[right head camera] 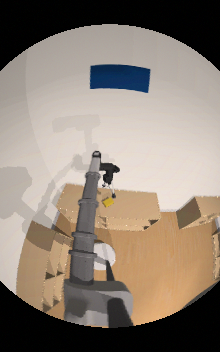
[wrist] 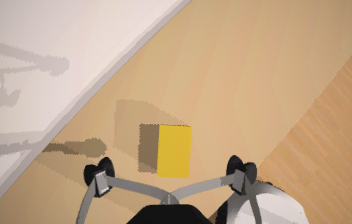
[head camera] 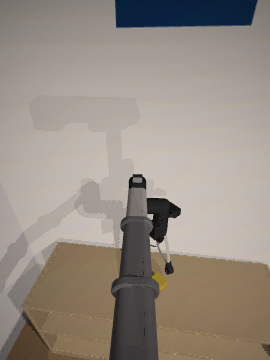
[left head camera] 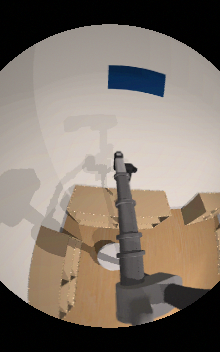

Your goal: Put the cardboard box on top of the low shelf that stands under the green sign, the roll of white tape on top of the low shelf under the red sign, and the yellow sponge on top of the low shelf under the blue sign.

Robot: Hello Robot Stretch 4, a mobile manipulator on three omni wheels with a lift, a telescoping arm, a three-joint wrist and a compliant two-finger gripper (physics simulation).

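Places are measured from the robot's base along level axes (x right, y ahead, z up), in millimetres.
Pixels of known places: gripper, fingertip midpoint: (right head camera: pixel 108 191) (wrist: pixel 170 170) (head camera: pixel 156 260); robot's base at its link origin: (right head camera: pixel 100 255) (left head camera: pixel 112 255).
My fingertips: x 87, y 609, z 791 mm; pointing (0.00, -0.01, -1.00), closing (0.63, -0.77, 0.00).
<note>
Ahead of a thing's pixels: the offset from my fingertips to its middle. "spot": to the spot under its first point. Level surfaces: height alone.
The yellow sponge {dx +2, dy -7, dz -186 mm} (head camera: pixel 159 281) (right head camera: pixel 108 202) (wrist: pixel 174 151) lies flat on top of the low shelf {dz -209 mm} (head camera: pixel 215 295) (left head camera: pixel 150 202) (right head camera: pixel 140 202) (wrist: pixel 240 75) under the blue sign {dx +39, dy +227, dz +931 mm} (head camera: pixel 185 12) (left head camera: pixel 136 80) (right head camera: pixel 120 78). The arm partly covers the sponge in the head camera view. My gripper (head camera: pixel 160 256) (right head camera: pixel 109 191) (wrist: pixel 170 170) is open and empty above the shelf top. Its fingers stand wide apart, higher than the sponge and clear of it. The cardboard box, the white tape, the green sign and the red sign do not show.
A wall rises right behind the low shelf. Another shelf unit {spot: dx -734, dy -721, dz -209 mm} (left head camera: pixel 47 260) (right head camera: pixel 36 250) stands at the left, and one more {spot: dx +1370, dy -183, dz -406 mm} (left head camera: pixel 195 208) (right head camera: pixel 189 214) at the right. My round white base (left head camera: pixel 107 256) (right head camera: pixel 105 252) (wrist: pixel 272 207) is on the wooden floor in front of the low shelf.
</note>
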